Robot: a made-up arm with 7 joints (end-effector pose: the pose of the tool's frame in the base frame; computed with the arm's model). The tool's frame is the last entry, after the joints. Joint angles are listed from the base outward.
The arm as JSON. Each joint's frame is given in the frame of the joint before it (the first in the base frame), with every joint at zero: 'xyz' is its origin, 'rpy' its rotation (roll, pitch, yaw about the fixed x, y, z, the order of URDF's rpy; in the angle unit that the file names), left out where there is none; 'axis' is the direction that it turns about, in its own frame. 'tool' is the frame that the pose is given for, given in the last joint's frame.
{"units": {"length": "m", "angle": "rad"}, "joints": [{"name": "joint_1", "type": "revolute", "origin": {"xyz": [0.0, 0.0, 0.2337]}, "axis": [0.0, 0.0, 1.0]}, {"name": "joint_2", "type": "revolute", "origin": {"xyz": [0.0, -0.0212, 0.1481]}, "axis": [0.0, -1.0, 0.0]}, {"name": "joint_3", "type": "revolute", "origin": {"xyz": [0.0, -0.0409, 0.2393]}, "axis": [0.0, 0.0, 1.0]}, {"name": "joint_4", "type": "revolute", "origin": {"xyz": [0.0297, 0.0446, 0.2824]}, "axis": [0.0, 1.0, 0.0]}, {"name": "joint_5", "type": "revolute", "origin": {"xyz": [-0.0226, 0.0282, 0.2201]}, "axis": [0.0, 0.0, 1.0]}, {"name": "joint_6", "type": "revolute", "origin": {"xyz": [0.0, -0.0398, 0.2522]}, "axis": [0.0, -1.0, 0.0]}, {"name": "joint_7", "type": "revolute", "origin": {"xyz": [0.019, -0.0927, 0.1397]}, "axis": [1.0, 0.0, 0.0]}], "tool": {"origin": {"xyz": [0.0, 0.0, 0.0], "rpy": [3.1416, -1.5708, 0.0]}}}
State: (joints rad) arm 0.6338 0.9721 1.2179 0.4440 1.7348 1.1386 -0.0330
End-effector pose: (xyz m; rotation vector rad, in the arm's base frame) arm -0.7407 -0.1884 1.0502 0.0442 -1.3178 0.1967
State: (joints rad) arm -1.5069 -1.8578 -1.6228 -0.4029 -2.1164 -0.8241 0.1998
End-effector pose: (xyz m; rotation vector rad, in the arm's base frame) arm 0.3592 -0.8762 0.0524 -0.6553 -0.1797 -0.5990
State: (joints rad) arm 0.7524 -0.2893 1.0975 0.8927 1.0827 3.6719 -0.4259
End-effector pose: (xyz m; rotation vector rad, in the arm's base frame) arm 0.0142 0.4176 0.9647 -0.9185 1.6576 -1.3752
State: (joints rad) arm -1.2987 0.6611 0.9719 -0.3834 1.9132 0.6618 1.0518
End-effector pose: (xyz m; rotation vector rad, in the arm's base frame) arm -0.2953 0.7006 1.2139 -1.4634 -0.9946 -0.5131
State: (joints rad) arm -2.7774 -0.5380 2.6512 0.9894 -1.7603 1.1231 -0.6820
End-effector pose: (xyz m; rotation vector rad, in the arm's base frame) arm -0.0896 0.0233 1.4231 0.7900 0.1489 0.5394
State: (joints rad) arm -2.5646 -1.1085 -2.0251 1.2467 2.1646 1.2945 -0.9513
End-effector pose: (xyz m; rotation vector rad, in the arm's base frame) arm -0.6507 0.2951 0.8186 -0.3215 -1.1869 -0.6525
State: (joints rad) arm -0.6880 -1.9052 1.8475 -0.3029 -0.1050 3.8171 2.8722
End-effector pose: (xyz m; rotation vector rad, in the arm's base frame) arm 0.5611 -0.5693 0.0259 1.4384 -0.8183 -1.8462
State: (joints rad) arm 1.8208 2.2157 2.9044 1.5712 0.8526 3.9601 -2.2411
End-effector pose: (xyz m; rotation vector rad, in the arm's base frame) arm 0.0380 -0.0641 -0.1650 1.0332 0.7317 -1.2817
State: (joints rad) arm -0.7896 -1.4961 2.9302 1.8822 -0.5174 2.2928 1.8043
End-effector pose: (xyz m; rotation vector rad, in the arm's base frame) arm 0.3987 -0.3740 0.8802 0.2863 0.0070 0.5197
